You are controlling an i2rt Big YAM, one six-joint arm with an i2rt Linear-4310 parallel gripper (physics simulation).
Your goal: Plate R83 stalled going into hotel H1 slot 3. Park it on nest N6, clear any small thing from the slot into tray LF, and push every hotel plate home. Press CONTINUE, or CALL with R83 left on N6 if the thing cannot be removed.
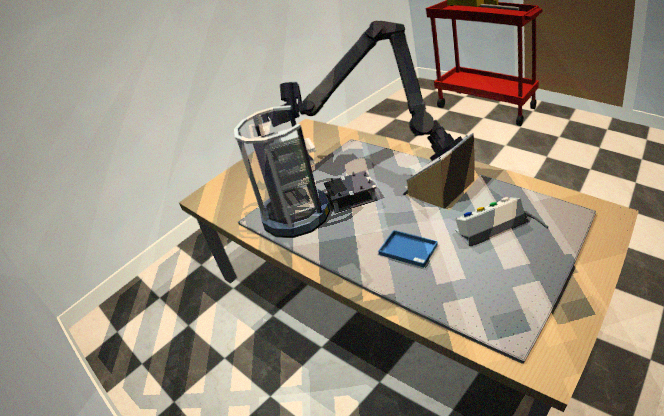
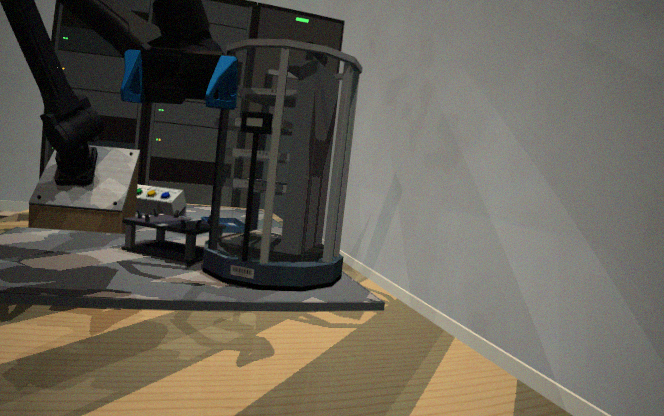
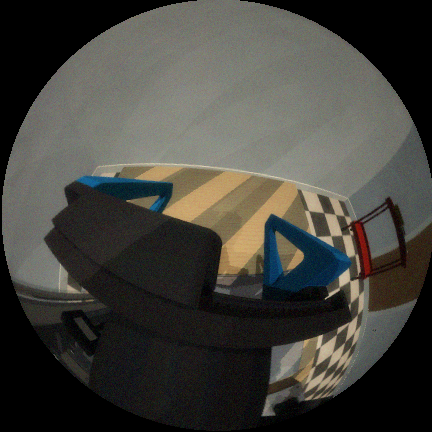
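Hotel H1 is a round glass tower on a blue base, with stacked shelves showing dimly through its wall. My gripper is open and empty, its blue fingers wide apart, level with the tower's top rim on its far side. Nest N6 is a low dark stand beside the tower with a dark flat slab on top. I cannot tell whether that slab is plate R83. The blue tray LF lies empty on the mat.
A white button box with coloured buttons sits at the right of the mat. A tan wedge sign stands by the arm's base. A red cart stands on the checkered floor. The wall lies close behind the tower.
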